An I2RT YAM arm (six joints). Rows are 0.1 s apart.
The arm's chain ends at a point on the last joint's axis. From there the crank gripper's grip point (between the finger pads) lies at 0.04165 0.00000 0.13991 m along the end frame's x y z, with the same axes.
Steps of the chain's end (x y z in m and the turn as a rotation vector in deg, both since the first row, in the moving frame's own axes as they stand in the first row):
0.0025, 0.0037, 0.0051, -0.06, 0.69, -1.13
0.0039, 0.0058, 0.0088, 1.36, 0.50, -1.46
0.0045, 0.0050, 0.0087, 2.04, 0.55, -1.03
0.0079, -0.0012, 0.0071, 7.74, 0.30, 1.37
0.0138, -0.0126, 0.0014, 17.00, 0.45, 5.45
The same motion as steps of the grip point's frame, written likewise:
0.0042, 0.0030, 0.0046, -0.06, 0.69, -1.13
0.0051, 0.0014, 0.0084, 1.36, 0.50, -1.46
0.0058, -0.0007, 0.0082, 2.04, 0.55, -1.03
0.0088, -0.0190, 0.0057, 7.74, 0.30, 1.37
0.0167, -0.0494, -0.0045, 17.00, 0.45, 5.45

